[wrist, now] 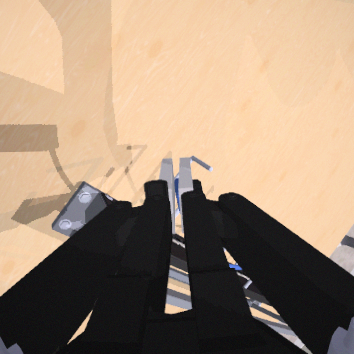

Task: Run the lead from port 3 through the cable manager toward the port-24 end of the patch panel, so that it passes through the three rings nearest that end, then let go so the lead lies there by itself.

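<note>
My gripper (176, 174) is shut, its two grey fingertips close together with a thin strip of the blue lead (177, 189) between them. Another short blue stretch shows low on the right, beside the right finger linkage. A bent silver wire end, part of a ring (202, 164) of the cable manager, stands just right of the fingertips. More silver ring wire (247, 283) shows lower right, by the dark bar. My fingers and linkages hide much of the manager and of the lead, so I cannot tell which rings the lead passes through.
A grey end bracket (80, 210) with two round screw heads is left of the fingers, partly behind the linkage. Silver rails (179, 289) run below and between the fingers. Shadows of the arm and rings fall on the wooden table (210, 75). A grey surface shows at the right edge.
</note>
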